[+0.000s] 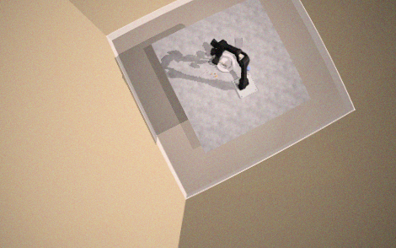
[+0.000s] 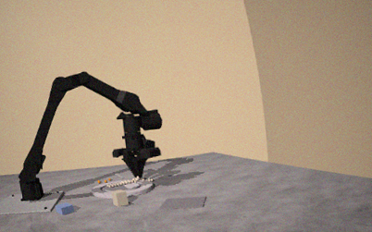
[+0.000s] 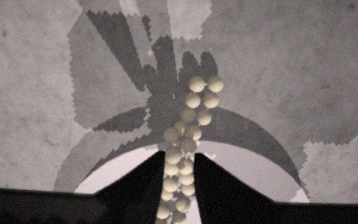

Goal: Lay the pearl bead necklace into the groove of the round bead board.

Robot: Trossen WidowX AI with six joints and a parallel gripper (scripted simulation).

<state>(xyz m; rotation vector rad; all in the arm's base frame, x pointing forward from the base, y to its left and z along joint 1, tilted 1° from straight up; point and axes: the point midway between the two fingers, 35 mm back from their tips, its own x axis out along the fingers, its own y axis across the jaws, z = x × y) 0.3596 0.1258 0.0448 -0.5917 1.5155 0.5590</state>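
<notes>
Right now the round bead board is 60 mm behind my gripper tip, 70 mm to the right of it and 10 mm below it. The rest, counted from my gripper tip: flat grey plate 90 mm ahead, 300 mm to the right, 20 mm below; then cream cube 60 mm behind, 240 mm to the right; then blue block 210 mm behind, 270 mm to the right, 10 mm below.
</notes>
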